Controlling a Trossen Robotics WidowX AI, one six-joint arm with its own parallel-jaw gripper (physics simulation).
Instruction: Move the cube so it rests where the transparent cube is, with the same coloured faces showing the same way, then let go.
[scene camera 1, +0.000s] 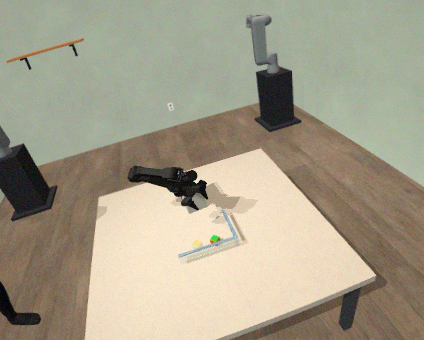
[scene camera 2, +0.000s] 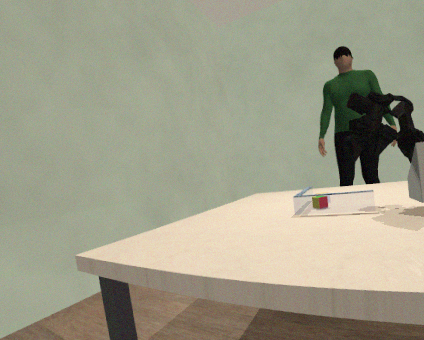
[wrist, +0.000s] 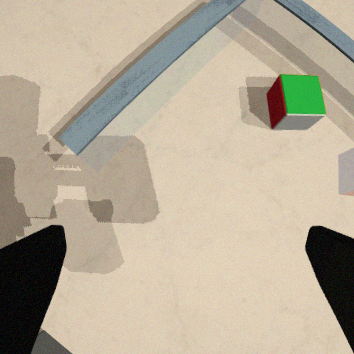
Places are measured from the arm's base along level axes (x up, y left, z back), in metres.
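Pixels of known places: gripper, fingertip midpoint: (scene camera 1: 203, 204) (scene camera 2: 363, 160) (wrist: 190, 239).
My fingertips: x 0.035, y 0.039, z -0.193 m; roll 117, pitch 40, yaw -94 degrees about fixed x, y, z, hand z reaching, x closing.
Observation:
Behind a point stands the place of what it marks.
The solid cube (scene camera 1: 215, 239) @[x -0.075, y 0.036, z -0.364 m] (scene camera 2: 320, 202) (wrist: 303, 95) @[x -0.074, y 0.032, z -0.349 m] stands on the table inside the corner of a low clear L-shaped wall with blue top edges (scene camera 1: 192, 251) @[x -0.055, y -0.098, z -0.408 m] (scene camera 2: 345, 193) @[x -0.057, y 0.150, z -0.264 m] (wrist: 145, 79) @[x -0.054, y 0.134, z -0.262 m]. Its top is green; the wrist view also shows a dark red side and a grey side. Scene camera 2 shows an olive-green side and a crimson side. The transparent cube (scene camera 1: 197, 244) @[x -0.074, y -0.062, z -0.354 m] (wrist: 346, 172) @[x -0.099, y -0.046, z -0.333 m] looks pale yellow in scene camera 1, left of the solid cube; part of it shows at the wrist view's right edge. My gripper (scene camera 1: 200, 197) @[x 0.035, y 0.039, z -0.193 m] (wrist: 190, 239) @[x 0.035, y 0.039, z -0.193 m] is open and empty, above the table, apart from both cubes.
The wall runs along two sides of the cubes. A grey block (scene camera 2: 417, 175) @[x -0.031, y 0.059, z -0.042 m] stands on the table (scene camera 2: 200, 250) @[x -0.114, y 0.511, z -0.566 m] at the right edge of scene camera 2. A person in green (scene camera 2: 352, 80) stands behind the table. A grey arm on a black pedestal (scene camera 1: 276, 97) stands beyond it.

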